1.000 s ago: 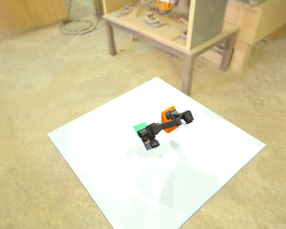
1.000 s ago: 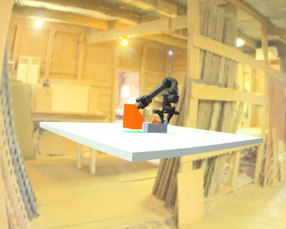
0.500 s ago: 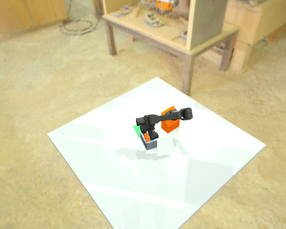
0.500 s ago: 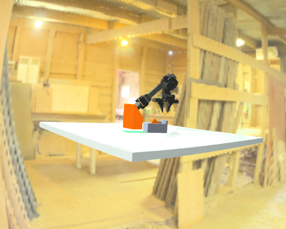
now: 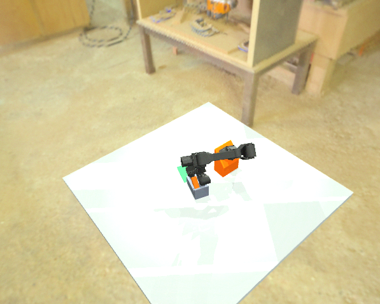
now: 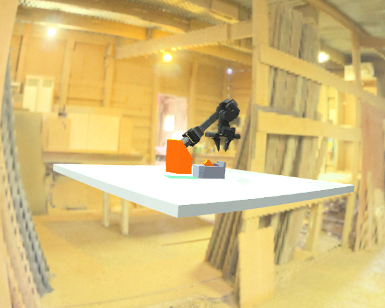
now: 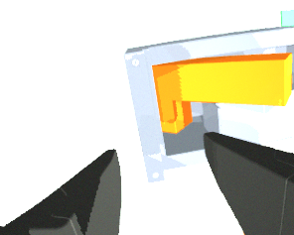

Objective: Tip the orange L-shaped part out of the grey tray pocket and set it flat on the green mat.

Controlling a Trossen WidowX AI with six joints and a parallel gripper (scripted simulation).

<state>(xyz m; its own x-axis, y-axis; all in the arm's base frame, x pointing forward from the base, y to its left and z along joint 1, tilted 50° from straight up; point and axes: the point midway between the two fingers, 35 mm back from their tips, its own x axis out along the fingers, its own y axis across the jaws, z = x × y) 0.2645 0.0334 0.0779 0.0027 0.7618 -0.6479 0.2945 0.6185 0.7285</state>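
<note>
Right now the orange L-shaped part is 2 cm behind my gripper tip, 4 cm to the right of it and 10 cm below it. Round my gripper tip: green mat (7 cm behind, 21 cm to the right, 16 cm below).
</note>
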